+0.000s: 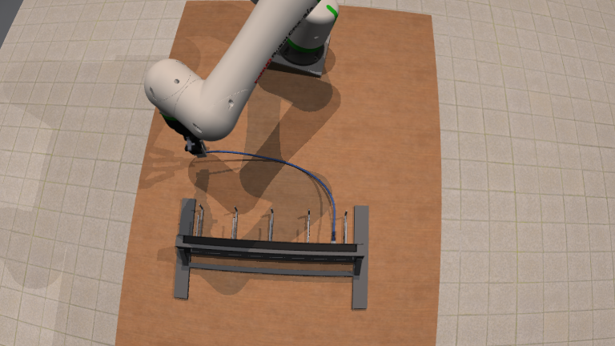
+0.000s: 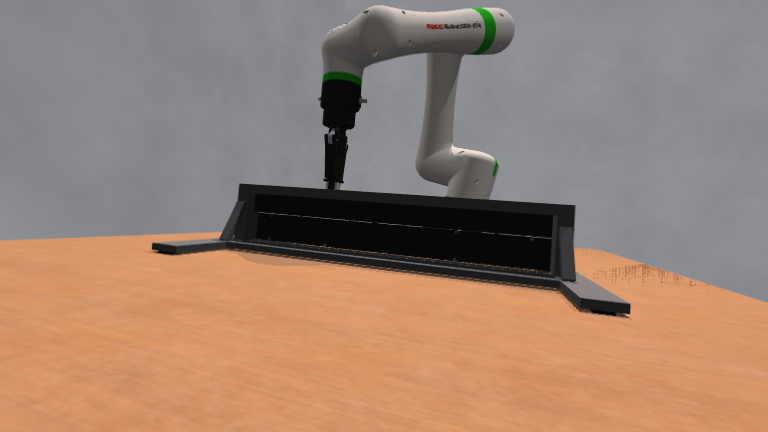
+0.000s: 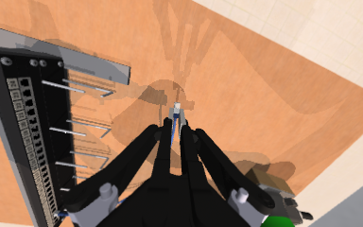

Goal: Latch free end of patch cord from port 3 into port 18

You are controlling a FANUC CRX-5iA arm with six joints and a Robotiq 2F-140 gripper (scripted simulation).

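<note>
My gripper is now 3 cm above the grey cord plug and 1 cm to the left of it.
</note>
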